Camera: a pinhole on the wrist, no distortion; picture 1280 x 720 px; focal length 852.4 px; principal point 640.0 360.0 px. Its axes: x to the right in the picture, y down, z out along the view. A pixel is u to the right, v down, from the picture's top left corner.
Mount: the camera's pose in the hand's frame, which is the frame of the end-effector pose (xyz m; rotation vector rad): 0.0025 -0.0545 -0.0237 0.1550 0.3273 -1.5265
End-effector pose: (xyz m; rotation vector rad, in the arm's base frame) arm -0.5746 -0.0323 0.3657 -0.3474 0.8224 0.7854
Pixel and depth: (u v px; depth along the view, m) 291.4 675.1 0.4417
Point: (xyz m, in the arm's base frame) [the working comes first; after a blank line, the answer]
In the camera's frame: -0.1806 0.1633 0.4417

-0.2528 0.3067 0.4831
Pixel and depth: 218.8 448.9 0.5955
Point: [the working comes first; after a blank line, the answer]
In the camera's frame: -0.2943 0.0621 0.5955

-0.2318 0.4106 0.6717
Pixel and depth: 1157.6 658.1 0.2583
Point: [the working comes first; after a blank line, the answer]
In the camera's frame: 0.1568 0.0903 0.2583

-0.2315 -0.0679 0.3732
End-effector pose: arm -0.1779 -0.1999 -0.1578 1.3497 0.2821 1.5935
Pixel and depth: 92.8 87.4 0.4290
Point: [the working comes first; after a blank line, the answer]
In the camera's frame: -0.2754 -0.1372 0.4290

0.1819 -0.4951 0.0080
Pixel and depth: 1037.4 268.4 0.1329
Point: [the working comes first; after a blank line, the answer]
In the camera's frame: 0.0620 -0.0143 0.1329

-0.0254 -0.1558 -0.2339
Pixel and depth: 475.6 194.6 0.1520
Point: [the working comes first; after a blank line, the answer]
In the camera's frame: -0.0293 -0.0295 0.1520

-0.0286 -0.2246 -0.1692
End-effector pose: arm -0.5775 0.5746 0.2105 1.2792 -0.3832 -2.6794
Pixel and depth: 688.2 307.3 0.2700
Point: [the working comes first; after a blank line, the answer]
In the camera's frame: 0.0153 -0.0167 0.2700

-0.7699 0.7530 0.2927
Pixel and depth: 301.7 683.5 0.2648
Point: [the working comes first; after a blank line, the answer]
In the camera's frame: -0.1051 0.1005 0.2648

-0.8539 0.6124 0.2549
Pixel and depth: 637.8 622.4 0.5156
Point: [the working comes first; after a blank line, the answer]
In the camera's frame: -0.0013 0.1587 0.5156

-1.0683 0.7887 0.2609
